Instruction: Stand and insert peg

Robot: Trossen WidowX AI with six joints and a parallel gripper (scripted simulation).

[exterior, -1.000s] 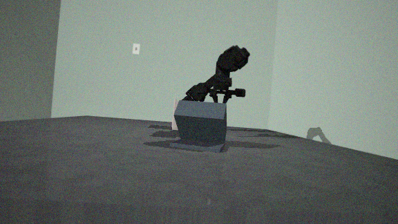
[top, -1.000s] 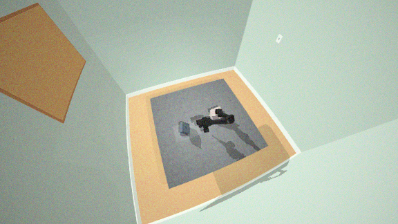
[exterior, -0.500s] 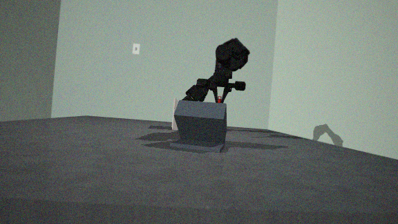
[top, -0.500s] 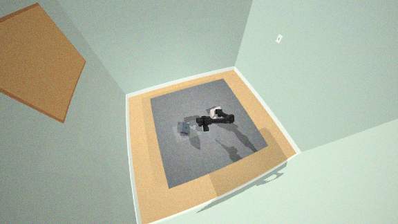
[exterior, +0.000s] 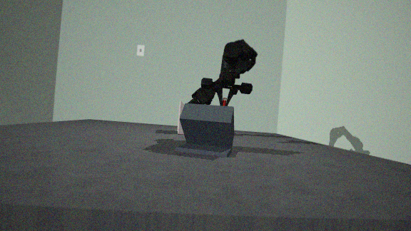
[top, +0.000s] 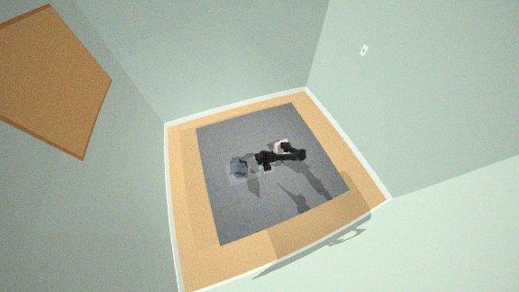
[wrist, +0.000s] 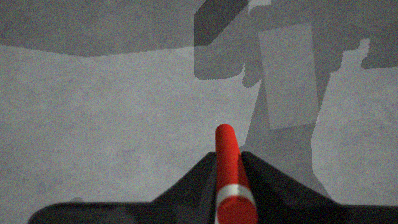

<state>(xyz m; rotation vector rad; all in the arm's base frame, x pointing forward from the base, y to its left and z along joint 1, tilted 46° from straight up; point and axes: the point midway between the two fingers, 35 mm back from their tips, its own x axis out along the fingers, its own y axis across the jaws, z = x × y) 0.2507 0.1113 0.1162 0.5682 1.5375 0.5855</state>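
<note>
Now: the sloped panel 21 cm ahead of my gripper tip, 5 cm to the right of it and 6 cm below it. Also, from my gripper tip: thin base plate (23 cm ahead, 5 cm to the right, 12 cm below); red peg (2 cm above).
</note>
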